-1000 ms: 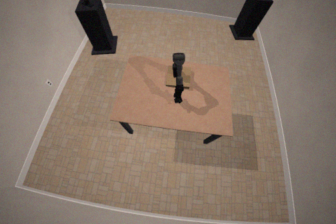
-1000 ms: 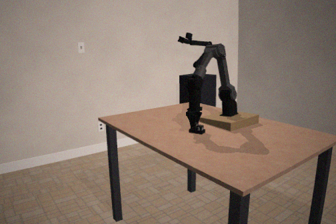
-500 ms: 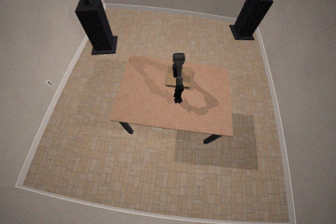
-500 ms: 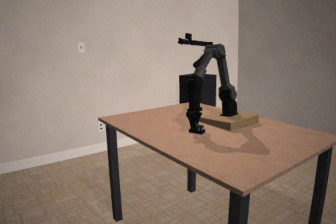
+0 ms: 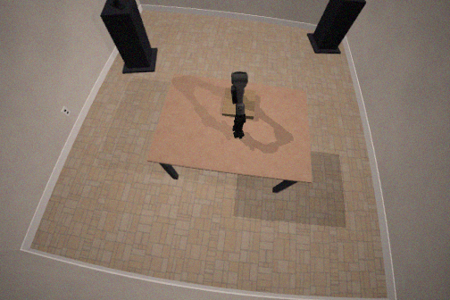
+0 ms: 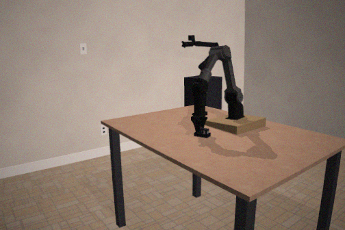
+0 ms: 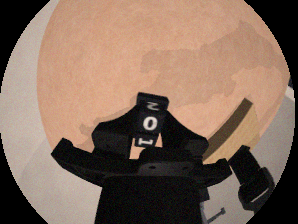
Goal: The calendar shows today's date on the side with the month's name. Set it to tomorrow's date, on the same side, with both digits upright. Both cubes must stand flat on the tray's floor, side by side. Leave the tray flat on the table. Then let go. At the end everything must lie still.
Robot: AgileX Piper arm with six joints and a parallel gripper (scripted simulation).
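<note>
My hand is right at the black calendar cube.
</note>
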